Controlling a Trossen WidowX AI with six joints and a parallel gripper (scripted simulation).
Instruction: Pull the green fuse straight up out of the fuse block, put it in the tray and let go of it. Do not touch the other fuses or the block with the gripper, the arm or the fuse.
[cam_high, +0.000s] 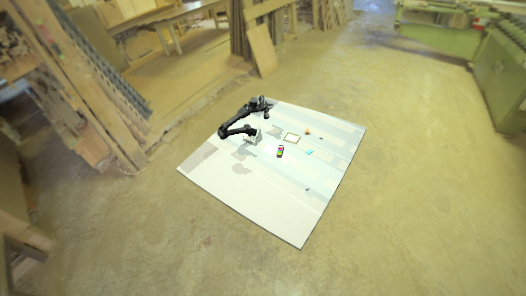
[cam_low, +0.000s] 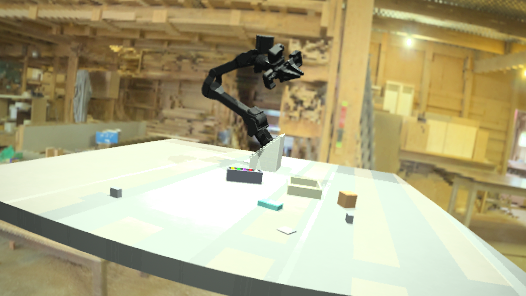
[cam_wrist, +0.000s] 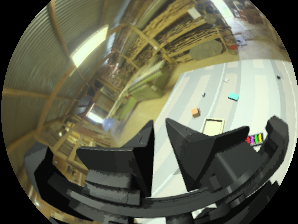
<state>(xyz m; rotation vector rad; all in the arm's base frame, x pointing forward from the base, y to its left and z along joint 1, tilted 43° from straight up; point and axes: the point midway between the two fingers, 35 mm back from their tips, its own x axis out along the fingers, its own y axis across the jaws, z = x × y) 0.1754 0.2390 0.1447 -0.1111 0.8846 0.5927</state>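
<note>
Now: gripper tip 11 cm short of the green fuse, 15 cm to the left of it and 35 cm above it. From my gripper tip the other things lie so: orange-brown cube (20 cm ahead, 19 cm to the left, 35 cm below); teal block (32 cm ahead, 2 cm to the right, 36 cm below); tray (11 cm ahead, 6 cm to the left, 37 cm below).
</note>
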